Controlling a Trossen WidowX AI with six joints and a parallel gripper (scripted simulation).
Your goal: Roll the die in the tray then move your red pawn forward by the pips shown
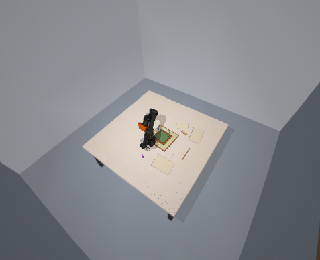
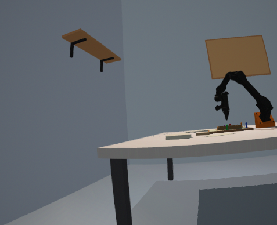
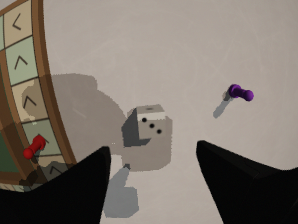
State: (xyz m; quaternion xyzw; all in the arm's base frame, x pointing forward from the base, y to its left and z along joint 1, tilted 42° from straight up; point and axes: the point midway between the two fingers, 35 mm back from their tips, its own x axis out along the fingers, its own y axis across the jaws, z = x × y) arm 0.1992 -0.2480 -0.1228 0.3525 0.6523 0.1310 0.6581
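Right now the white die is 6 cm below my gripper tip. Round my gripper tip: red pawn: 13 cm to the left, 5 cm below, 1 cm ahead; blue pawn: 32 cm to the left, 5 cm below, 4 cm behind; green tray: 23 cm to the left, 7 cm below, 6 cm ahead.
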